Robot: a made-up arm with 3 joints. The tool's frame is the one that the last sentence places.
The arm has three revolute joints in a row. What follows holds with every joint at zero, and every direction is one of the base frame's.
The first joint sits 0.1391 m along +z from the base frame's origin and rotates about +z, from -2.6 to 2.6 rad.
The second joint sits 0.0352 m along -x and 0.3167 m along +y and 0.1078 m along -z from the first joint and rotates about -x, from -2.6 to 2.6 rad.
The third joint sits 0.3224 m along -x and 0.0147 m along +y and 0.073 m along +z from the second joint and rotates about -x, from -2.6 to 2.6 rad.
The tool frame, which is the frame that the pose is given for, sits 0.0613 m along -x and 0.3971 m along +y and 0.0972 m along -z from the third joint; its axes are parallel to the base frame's.
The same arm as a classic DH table. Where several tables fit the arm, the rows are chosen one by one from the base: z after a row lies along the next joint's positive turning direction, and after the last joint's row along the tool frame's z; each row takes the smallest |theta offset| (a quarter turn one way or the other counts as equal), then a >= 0, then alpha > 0; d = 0 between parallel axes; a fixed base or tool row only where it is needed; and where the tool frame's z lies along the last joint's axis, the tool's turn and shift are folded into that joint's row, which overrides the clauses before.
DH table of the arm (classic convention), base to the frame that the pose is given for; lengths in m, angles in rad. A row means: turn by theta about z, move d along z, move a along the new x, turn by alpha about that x. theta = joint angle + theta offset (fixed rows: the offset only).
joint 1: d 0.0313; theta_offset 1.5708; a 0.3167; alpha -1.5708
joint 2: d 0; theta_offset -1.3721; a 0.0745; alpha 0
joint 3: d 0.4189; theta_offset 1.3721; a 0.3971; alpha 1.5708
tool (fixed): d -0.0972; theta_offset -1.5708; a 0; alpha 0
Joint limits (rad, base to tool): -2.6..2.6 -2.6..2.6 -2.6..2.6

